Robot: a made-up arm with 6 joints.
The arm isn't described. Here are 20 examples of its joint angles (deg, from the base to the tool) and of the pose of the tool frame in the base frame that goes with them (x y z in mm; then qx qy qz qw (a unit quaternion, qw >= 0)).
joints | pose
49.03 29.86 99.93 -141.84 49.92 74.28 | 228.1 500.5 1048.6 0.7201 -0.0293 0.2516 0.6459
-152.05 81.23 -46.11 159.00 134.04 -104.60 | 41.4 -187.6 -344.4 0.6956 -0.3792 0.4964 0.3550
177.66 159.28 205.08 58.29 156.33 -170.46 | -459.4 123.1 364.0 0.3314 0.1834 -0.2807 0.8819
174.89 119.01 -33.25 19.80 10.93 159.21 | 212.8 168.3 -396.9 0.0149 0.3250 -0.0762 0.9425
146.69 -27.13 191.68 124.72 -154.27 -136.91 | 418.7 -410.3 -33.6 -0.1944 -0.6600 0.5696 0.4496
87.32 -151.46 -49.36 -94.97 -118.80 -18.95 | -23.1 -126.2 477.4 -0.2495 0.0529 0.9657 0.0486
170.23 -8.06 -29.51 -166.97 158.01 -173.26 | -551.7 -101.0 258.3 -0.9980 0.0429 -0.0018 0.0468
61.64 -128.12 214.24 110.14 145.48 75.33 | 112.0 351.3 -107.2 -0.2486 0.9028 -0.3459 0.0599
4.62 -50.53 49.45 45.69 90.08 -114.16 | -538.1 -182.5 1004.5 -0.2566 -0.5378 0.7631 0.2502
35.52 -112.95 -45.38 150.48 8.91 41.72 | -265.7 22.3 628.9 -0.8246 -0.2417 -0.5095 0.0443
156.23 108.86 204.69 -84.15 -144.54 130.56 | -448.4 219.6 682.8 -0.2341 0.8210 -0.0844 0.5139
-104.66 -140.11 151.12 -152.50 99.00 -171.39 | 196.0 54.3 -779.9 0.6214 0.7787 -0.0615 0.0610
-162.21 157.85 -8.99 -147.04 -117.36 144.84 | 529.8 -4.7 -251.3 0.5036 -0.4034 -0.7465 0.1623
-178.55 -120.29 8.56 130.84 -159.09 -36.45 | 858.1 -108.0 359.5 0.0538 0.8249 0.1583 0.5400
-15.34 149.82 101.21 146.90 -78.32 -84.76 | 720.0 -25.3 -596.2 -0.5903 0.1023 -0.4461 0.6649
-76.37 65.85 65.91 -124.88 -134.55 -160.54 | 345.1 -942.0 146.8 -0.7270 -0.5455 0.0322 0.4157
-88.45 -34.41 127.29 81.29 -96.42 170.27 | -54.1 889.5 485.9 -0.1040 0.7560 -0.6460 0.0176
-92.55 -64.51 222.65 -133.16 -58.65 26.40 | 148.8 293.4 -338.9 0.8607 -0.3520 -0.2842 0.2337
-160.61 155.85 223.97 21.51 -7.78 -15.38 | -373.3 64.2 417.9 -0.5029 -0.0533 -0.8571 0.0981
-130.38 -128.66 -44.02 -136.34 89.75 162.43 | 178.8 -11.2 533.3 0.0375 -0.1189 -0.9911 0.0468
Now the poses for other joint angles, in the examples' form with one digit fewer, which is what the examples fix.
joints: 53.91 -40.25 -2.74 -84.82 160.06 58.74
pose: 237 295 681 0.458 -0.155 -0.751 0.450
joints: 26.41 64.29 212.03 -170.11 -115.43 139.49
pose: -243 97 690 0.137 0.759 -0.094 0.630
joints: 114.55 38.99 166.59 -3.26 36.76 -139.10
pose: 237 -43 967 -0.348 0.064 -0.530 0.771
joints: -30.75 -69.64 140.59 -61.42 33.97 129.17
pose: -914 433 112 -0.200 0.857 0.375 0.291
